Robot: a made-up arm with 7 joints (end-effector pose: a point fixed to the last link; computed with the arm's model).
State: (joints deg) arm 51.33 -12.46 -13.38 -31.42 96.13 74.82 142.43
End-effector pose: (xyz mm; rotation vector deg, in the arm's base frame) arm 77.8 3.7 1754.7 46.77 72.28 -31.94
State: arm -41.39 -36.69 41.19 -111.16 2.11 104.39 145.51
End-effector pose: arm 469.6 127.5 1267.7 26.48 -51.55 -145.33
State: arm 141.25 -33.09 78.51 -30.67 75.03 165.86 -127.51
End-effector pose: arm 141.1 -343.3 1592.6 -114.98 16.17 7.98
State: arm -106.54 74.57 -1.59 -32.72 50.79 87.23 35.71
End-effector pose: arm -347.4 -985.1 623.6 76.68 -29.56 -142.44
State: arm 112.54 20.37 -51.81 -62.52 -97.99 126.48 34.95
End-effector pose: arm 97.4 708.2 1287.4 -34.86 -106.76 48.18
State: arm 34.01 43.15 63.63 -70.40 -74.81 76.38 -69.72
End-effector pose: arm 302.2 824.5 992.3 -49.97 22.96 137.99
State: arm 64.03 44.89 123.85 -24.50 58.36 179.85 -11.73
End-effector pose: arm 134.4 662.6 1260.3 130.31 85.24 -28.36
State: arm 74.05 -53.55 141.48 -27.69 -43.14 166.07 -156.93
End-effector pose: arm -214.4 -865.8 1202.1 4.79 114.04 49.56
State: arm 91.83 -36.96 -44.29 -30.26 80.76 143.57 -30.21
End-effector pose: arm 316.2 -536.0 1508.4 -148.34 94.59 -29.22
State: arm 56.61 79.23 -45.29 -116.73 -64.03 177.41 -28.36
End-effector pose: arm 492.6 140.5 276.8 -42.72 45.72 111.22
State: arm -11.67 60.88 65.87 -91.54 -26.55 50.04 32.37
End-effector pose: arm 585.5 428.9 562.0 -18.15 67.52 22.72
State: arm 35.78 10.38 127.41 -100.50 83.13 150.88 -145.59
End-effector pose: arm -499.6 352.6 1107.8 -87.76 18.31 -94.22
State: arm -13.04 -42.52 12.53 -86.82 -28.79 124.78 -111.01
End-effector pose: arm 54.0 109.0 1613.9 -87.60 -7.49 78.58
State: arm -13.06 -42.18 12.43 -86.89 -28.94 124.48 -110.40
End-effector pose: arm 60.9 106.3 1613.2 -86.74 -7.45 78.35
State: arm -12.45 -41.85 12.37 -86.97 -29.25 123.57 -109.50
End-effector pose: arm 68.2 104.2 1612.3 -85.39 -7.61 78.47
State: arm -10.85 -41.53 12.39 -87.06 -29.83 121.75 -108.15
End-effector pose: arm 76.0 103.7 1610.8 -83.34 -8.03 79.12
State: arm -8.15 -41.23 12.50 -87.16 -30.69 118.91 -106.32
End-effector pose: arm 84.2 105.4 1608.4 -80.53 -8.63 80.32
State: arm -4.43 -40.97 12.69 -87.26 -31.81 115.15 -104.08
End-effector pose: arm 91.9 109.7 1605.0 -77.13 -9.27 81.96
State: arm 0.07 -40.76 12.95 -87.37 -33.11 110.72 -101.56
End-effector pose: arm 98.1 116.5 1600.3 -73.43 -9.77 83.88
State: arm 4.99 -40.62 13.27 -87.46 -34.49 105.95 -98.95
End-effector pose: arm 101.8 125.3 1594.8 -69.77 -10.03 85.85
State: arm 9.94 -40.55 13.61 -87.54 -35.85 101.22 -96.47
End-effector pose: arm 102.5 134.7 1588.8 -66.46 -10.01 87.72
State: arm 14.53 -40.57 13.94 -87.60 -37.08 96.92 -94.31
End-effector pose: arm 100.2 143.4 1583.1 -63.76 -9.82 89.36
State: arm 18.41 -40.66 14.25 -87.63 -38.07 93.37 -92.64
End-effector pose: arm 95.6 150.5 1578.3 -61.77 -9.60 90.77
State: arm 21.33 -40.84 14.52 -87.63 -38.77 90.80 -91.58
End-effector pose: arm 89.4 155.3 1575.2 -60.56 -9.48 91.91
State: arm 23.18 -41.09 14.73 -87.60 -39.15 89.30 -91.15
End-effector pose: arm 82.5 157.7 1573.9 -60.06 -9.53 92.79
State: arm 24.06 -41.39 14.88 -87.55 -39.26 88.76 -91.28
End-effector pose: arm 75.6 158.2 1574.3 -60.15 -9.75 93.46
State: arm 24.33 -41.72 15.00 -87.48 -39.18 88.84 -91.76
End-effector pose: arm 68.5 157.5 1575.7 -60.62 -10.12 94.01
